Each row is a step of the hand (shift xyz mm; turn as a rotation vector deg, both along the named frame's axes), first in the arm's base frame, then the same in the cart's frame.
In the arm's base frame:
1: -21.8 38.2 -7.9 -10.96 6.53 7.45
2: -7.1 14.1 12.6 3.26 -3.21 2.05
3: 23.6 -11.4 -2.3 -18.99 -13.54 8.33
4: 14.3 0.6 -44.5 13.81 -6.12 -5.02
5: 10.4 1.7 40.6 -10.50 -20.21 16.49
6: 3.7 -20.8 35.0 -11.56 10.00 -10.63
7: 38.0 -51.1 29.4 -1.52 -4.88 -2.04
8: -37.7 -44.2 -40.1 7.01 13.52 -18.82
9: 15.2 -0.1 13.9 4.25 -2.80 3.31
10: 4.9 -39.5 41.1 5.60 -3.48 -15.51
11: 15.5 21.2 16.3 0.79 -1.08 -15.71
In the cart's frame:
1: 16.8 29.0 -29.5 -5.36 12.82 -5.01
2: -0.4 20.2 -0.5 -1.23 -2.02 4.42
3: 7.0 -17.1 18.8 -23.92 1.76 -6.19
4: 29.3 -32.2 -17.1 6.16 -11.91 8.58
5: -11.7 23.5 32.7 -27.30 -0.54 6.71
6: -28.1 6.2 29.1 5.00 4.07 -17.46
7: -26.2 -29.8 57.9 -3.22 -4.25 -1.37
8: -32.9 -44.5 -43.8 21.86 -4.55 -9.35
9: 2.2 3.8 20.1 -0.97 -1.25 5.86
10: -42.8 -3.6 37.8 8.07 -14.03 -4.70
11: 15.7 20.3 17.3 7.00 -10.92 -8.96

